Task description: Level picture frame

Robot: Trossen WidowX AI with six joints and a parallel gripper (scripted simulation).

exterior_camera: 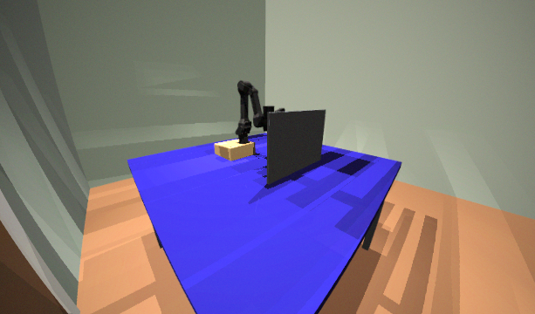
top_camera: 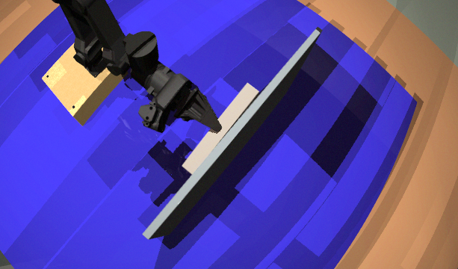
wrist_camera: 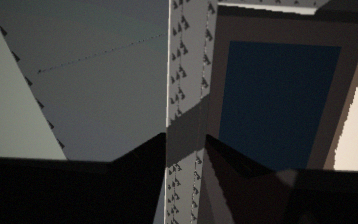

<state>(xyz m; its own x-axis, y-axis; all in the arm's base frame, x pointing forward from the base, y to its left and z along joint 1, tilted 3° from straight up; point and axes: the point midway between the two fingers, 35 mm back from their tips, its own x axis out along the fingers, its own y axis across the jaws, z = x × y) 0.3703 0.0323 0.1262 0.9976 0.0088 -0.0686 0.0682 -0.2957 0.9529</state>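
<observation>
Right now the picture frame is 5 cm below my gripper tip, 2 cm to the left of it and 1 cm ahead of it. Round my gripper tip: grey wall panel: 7 cm below, 2 cm to the left, 2 cm ahead.
</observation>
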